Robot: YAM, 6 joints.
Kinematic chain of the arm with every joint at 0, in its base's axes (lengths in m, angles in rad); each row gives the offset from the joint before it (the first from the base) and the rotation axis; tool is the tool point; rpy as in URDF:
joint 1: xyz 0 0 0.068 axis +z
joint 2: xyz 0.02 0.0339 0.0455 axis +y
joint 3: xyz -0.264 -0.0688 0 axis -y
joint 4: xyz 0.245 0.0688 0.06 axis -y
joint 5: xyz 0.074 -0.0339 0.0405 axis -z
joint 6: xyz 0.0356 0 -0.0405 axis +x
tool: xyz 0 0 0 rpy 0 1.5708 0
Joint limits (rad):
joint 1: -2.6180..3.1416
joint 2: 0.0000..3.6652
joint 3: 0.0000..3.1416
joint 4: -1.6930..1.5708
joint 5: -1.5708..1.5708
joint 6: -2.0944..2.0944
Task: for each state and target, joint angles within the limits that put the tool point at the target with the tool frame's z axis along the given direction. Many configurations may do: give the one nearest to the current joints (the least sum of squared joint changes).
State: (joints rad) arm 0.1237 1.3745 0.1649 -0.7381 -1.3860 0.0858
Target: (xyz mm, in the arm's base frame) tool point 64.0 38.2 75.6 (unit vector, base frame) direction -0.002 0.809 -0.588
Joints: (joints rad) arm 0.1457 0.8075 0.0020 -0.5714 -0.9283 0.0858
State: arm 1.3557 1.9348 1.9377 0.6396 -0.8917 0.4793
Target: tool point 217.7 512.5 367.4 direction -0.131 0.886 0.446
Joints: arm 1.1378 2.4021 2.2503 0.6887 -0.5126 0.4793
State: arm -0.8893 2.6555 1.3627 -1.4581 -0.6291 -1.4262
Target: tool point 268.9 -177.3 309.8 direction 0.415 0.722 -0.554
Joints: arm -0.6740 1.8462 1.7417 -1.6905 -0.9666 -1.4262
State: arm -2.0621 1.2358 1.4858 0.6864 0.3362 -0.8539
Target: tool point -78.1 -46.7 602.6 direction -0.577 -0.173 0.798
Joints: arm -2.5279 0.9248 1.5359 0.3384 0.1920 -0.8539
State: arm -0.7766 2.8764 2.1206 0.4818 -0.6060 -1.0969
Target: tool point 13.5 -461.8 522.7 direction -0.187 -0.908 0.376
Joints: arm -1.5239 2.0871 2.4243 0.0593 0.2313 -1.0969
